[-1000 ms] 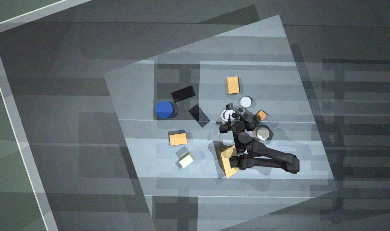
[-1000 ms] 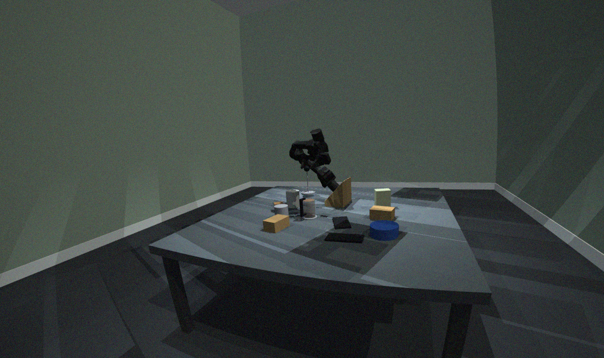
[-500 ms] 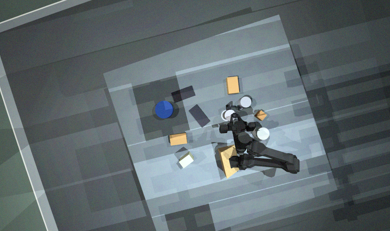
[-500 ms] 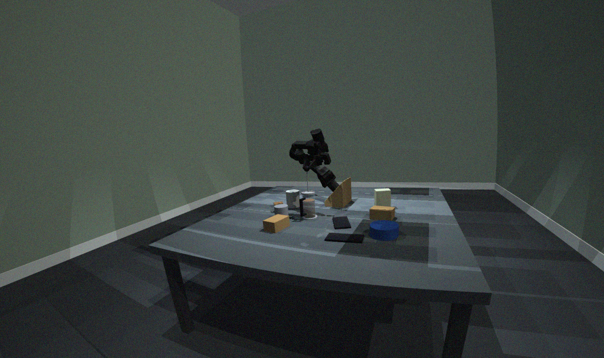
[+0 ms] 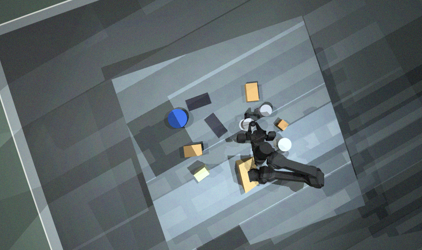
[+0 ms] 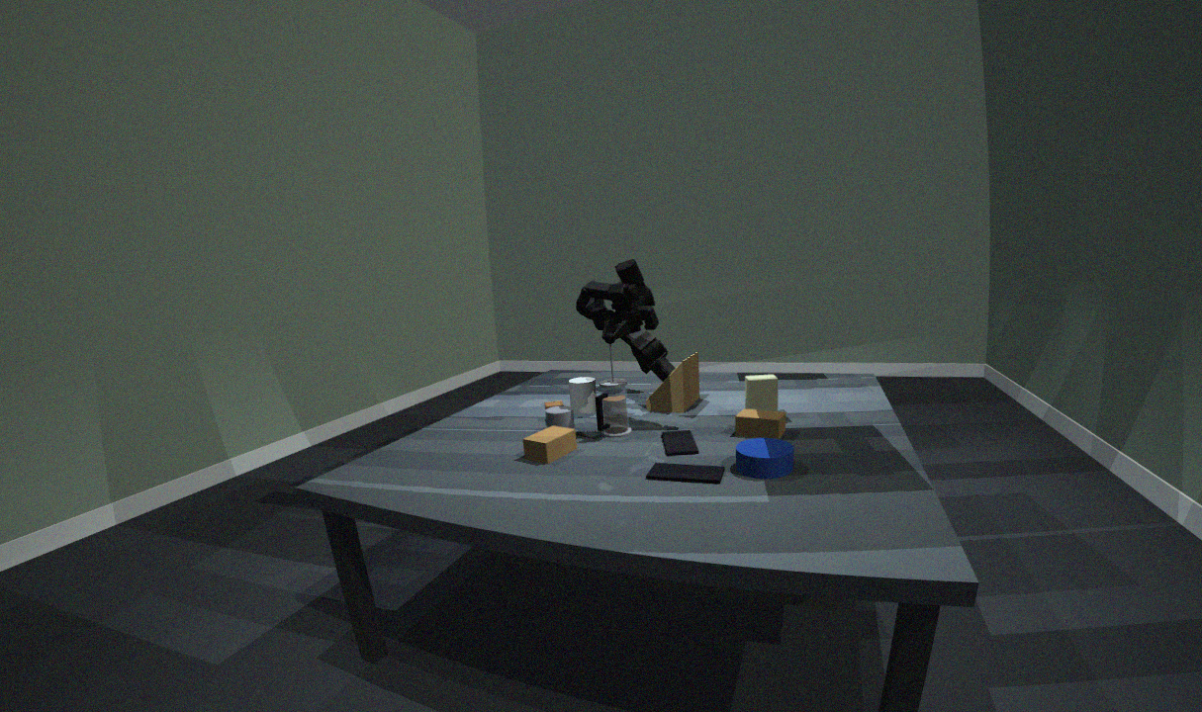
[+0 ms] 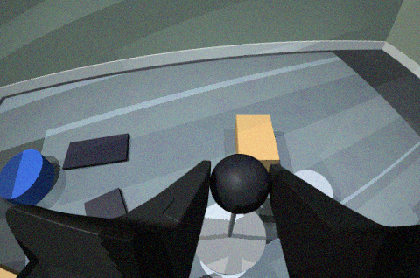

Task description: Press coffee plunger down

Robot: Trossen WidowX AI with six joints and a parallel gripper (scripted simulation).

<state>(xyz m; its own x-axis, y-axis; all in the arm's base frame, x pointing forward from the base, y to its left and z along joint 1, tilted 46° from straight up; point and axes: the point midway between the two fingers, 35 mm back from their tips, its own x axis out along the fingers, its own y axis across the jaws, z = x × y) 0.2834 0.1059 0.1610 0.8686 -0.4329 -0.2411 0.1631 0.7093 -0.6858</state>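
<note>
Now: the coffee press 10 mm ahead of my gripper tip and 130 mm below it. Round my gripper tip: pale block (240 mm behind, 340 mm to the left, 200 mm below); then orange cube (70 mm behind, 220 mm to the right, 230 mm below).
</note>
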